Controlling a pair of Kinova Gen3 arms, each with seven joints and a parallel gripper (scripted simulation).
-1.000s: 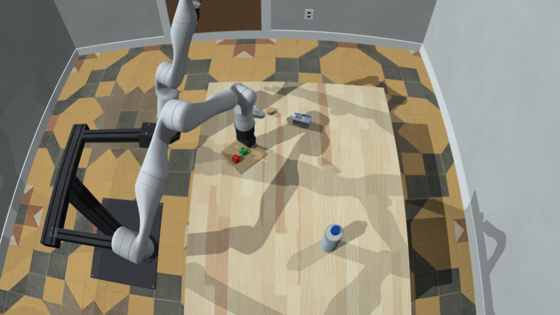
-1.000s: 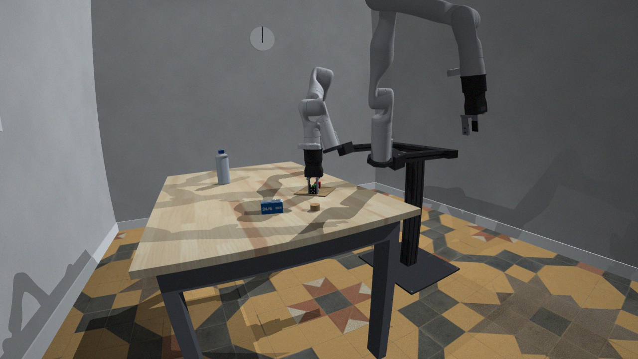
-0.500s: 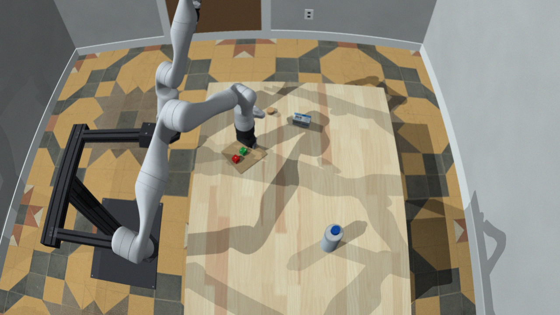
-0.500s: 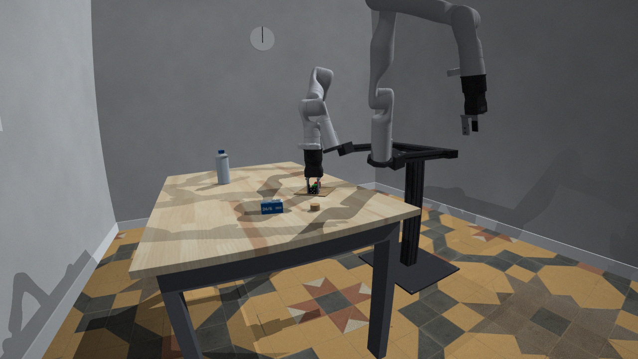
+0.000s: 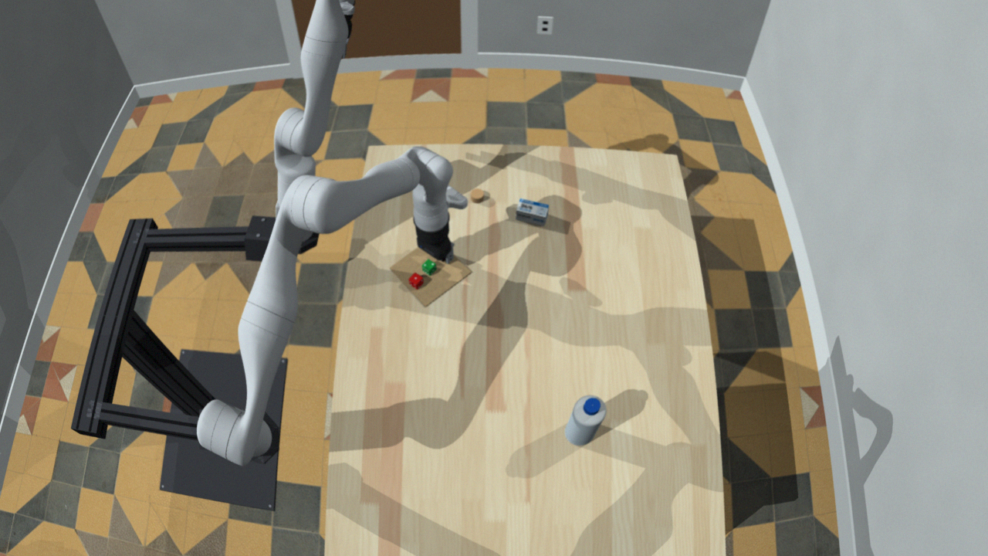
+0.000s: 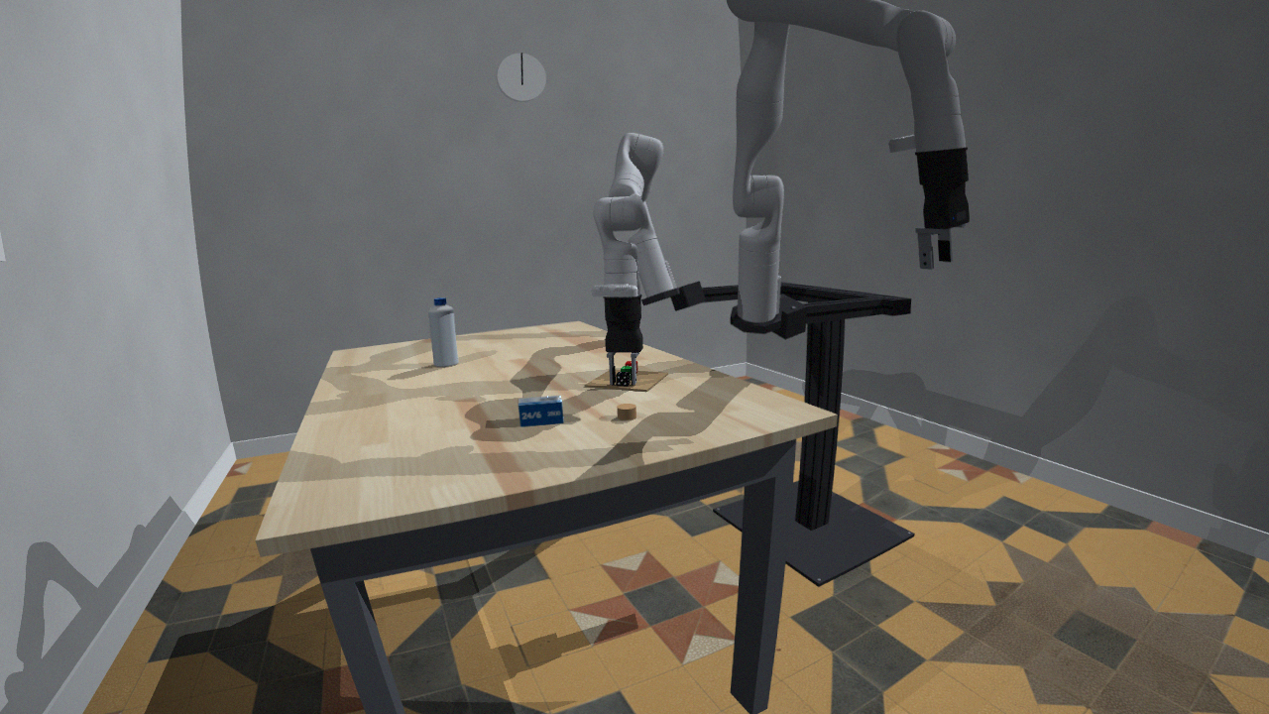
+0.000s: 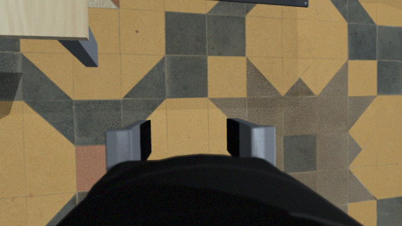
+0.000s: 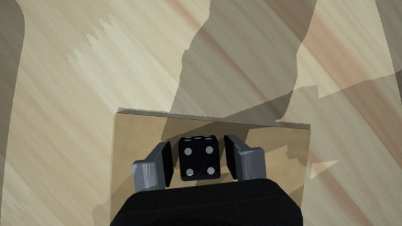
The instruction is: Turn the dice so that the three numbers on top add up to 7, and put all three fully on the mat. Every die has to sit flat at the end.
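Right now the black die is 10 mm below my right hand. From my right hand the other things lie so: green die 30 mm behind, 40 mm to the right, 10 mm below; red die 50 mm behind, 80 mm to the right, 10 mm below; brown square mat 30 mm behind, 40 mm to the right, 20 mm below.
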